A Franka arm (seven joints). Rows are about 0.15 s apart.
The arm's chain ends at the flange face. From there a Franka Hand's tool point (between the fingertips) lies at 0.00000 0.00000 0.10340 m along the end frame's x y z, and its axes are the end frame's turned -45 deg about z.
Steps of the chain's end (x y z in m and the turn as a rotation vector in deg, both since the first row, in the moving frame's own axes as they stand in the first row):
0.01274, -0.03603, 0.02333, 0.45, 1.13, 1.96
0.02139, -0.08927, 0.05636, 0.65, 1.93, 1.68
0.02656, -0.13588, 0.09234, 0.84, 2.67, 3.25
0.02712, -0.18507, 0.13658, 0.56, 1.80, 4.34
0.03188, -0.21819, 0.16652, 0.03, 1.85, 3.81
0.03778, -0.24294, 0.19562, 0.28, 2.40, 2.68
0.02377, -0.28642, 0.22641, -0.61, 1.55, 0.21
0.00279, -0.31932, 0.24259, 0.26, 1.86, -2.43
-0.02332, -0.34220, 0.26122, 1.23, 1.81, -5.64
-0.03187, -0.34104, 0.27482, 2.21, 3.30, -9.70
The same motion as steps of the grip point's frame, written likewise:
0.03649, -0.01557, 0.02331, -0.48, 1.12, 1.96
0.08152, -0.04632, 0.05629, -0.91, 1.82, 1.68
0.11927, -0.07484, 0.09222, -1.29, 2.48, 3.25
0.15299, -0.10999, 0.13652, -0.88, 1.67, 4.34
0.17915, -0.12934, 0.16647, -1.29, 1.33, 3.81
0.20185, -0.14229, 0.19553, -1.50, 1.90, 2.68
0.22053, -0.18296, 0.22637, -1.53, 0.66, 0.21
0.23051, -0.22184, 0.24253, -1.13, 1.50, -2.43
0.22939, -0.25791, 0.26114, -0.41, 2.15, -5.64
0.22573, -0.26290, 0.27457, -0.77, 3.90, -9.70

